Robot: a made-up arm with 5 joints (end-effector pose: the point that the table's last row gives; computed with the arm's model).
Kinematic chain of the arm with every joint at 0, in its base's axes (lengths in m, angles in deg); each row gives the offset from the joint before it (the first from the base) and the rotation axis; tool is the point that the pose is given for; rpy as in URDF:
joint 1: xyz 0 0 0.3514 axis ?
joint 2: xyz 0 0 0 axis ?
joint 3: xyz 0.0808 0 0.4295 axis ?
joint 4: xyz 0.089 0 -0.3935 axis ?
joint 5: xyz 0.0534 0 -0.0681 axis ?
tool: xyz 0 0 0 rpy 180 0 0
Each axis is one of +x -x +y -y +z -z.
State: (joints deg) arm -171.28 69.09 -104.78 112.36 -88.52
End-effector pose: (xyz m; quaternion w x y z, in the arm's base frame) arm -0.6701 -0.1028 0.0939 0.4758 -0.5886 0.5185 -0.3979
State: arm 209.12 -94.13 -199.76 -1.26 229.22
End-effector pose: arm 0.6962 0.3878 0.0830 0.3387 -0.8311 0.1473 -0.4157
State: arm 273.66 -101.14 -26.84 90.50 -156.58
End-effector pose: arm -0.0062 0.0976 0.6385 0.2740 0.7746 0.5448 -0.1677
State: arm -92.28 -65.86 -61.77 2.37 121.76
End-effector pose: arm 0.0031 0.0768 0.9944 0.2260 0.1346 0.4396 -0.8588
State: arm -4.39 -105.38 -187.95 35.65 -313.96
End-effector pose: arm -0.8371 0.0643 0.0402 0.2769 0.5674 -0.2672 -0.7280
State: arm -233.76 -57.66 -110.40 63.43 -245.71
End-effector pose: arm 0.1613 -0.2201 1.1217 0.6835 -0.6080 -0.0636 0.3989
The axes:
joint 1: +z
joint 2: +y
joint 3: +y
joint 4: +y
joint 5: -z

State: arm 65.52 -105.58 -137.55 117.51 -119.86
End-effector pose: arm -0.3325 -0.7303 0.4954 0.4062 -0.0214 0.4564 0.7913
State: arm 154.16 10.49 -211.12 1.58 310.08
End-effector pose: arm 0.1233 -0.0597 1.1429 0.7784 -0.0345 0.1618 -0.6055
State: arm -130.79 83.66 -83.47 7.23 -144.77
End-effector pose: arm -0.3708 -0.4298 -0.1497 0.0435 -0.9905 -0.1214 -0.0479
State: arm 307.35 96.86 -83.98 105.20 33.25
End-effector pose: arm 0.2006 -0.2628 -0.1986 0.1445 -0.3765 0.3505 0.8453
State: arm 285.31 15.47 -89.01 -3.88 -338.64
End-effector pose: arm 0.1777 -0.6492 0.7549 0.2807 0.5219 -0.5801 0.5589
